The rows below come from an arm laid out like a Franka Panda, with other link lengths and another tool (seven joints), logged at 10 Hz.
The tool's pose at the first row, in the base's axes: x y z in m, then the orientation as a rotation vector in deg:
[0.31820 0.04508 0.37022 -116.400 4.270 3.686]
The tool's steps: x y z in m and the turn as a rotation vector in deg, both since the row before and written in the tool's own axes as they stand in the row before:
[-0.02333 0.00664 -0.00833 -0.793 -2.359 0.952]
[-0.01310 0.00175 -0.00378 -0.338 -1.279 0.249]
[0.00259 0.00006 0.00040 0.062 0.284 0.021]
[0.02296 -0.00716 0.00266 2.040 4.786 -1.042]
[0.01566 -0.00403 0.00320 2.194 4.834 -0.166]
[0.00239 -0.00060 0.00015 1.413 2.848 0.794]
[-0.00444 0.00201 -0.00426 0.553 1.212 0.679]
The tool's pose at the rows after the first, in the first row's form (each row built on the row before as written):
[0.29452 0.03524 0.36984 -117.037 3.736 6.725]
[0.28154 0.03102 0.37147 -117.275 3.176 8.205]
[0.28407 0.03140 0.37091 -117.236 3.378 7.924]
[0.30738 0.03747 0.37317 -115.502 5.392 2.299]
[0.32337 0.04132 0.37431 -113.414 8.282 -2.766]
[0.32580 0.04140 0.37472 -111.914 10.835 -5.152]
[0.32060 0.03754 0.37460 -111.267 12.250 -5.934]

